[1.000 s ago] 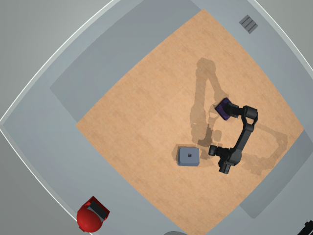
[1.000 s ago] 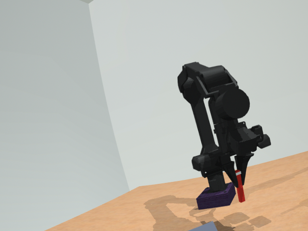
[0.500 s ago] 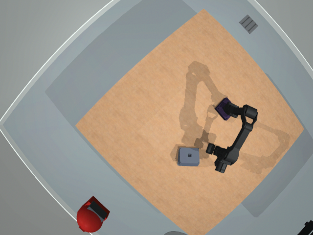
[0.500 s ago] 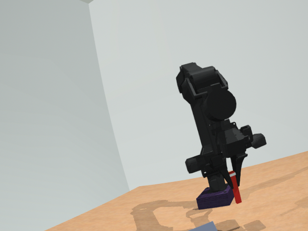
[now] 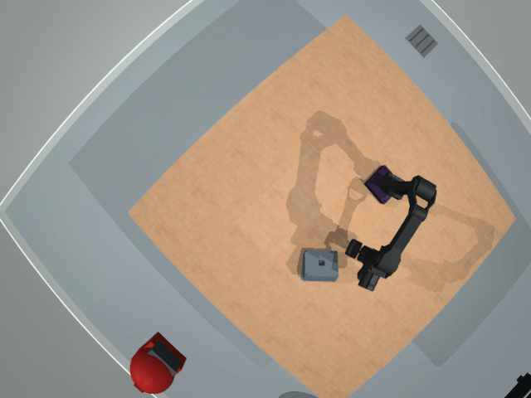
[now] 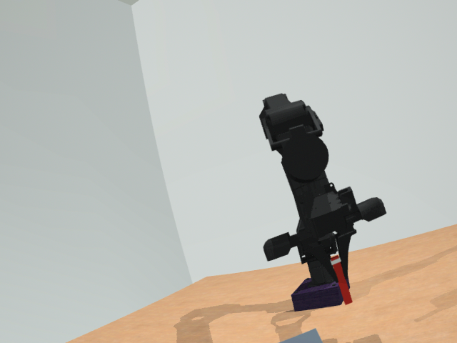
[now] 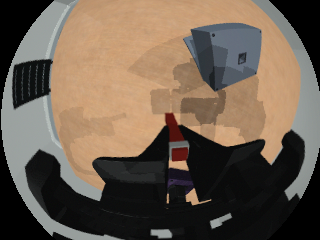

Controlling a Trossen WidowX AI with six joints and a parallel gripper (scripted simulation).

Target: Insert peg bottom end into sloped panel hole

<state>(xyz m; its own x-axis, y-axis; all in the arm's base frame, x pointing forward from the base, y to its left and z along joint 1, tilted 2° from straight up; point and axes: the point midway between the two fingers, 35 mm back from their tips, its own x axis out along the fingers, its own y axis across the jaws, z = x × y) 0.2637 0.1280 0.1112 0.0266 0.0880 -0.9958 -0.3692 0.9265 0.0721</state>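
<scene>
Now: the panel 15 cm ahead of my gripper tip, 7 cm to the right of it and 7 cm below it. Round my gripper tip: red peg: 2 cm above.
</scene>
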